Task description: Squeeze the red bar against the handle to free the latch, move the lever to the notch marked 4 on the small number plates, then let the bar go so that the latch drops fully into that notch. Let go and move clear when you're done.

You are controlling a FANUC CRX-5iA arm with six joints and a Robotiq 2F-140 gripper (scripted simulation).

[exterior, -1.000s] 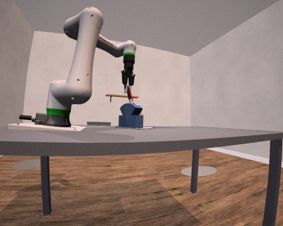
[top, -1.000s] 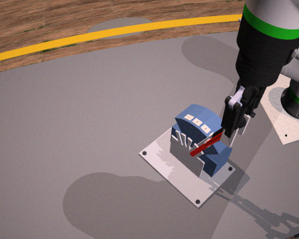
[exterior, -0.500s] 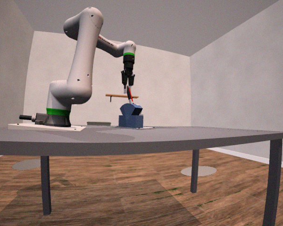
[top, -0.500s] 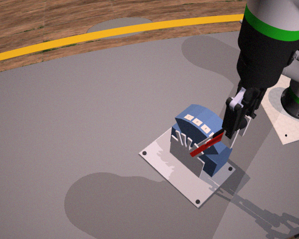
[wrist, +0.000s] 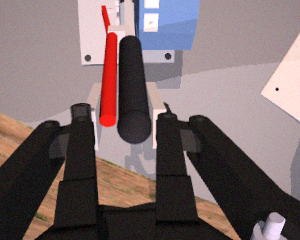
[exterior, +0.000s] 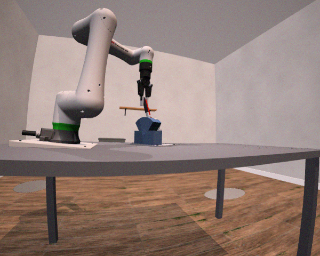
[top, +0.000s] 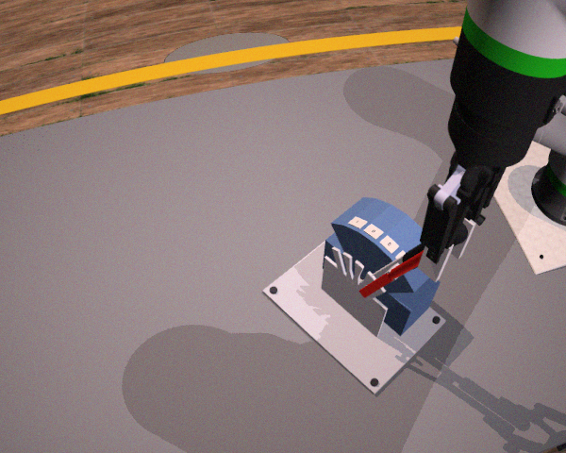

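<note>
Right now the red bar is 100 mm below my hand, 40 mm to the right of it and 30 mm ahead of it.
</note>
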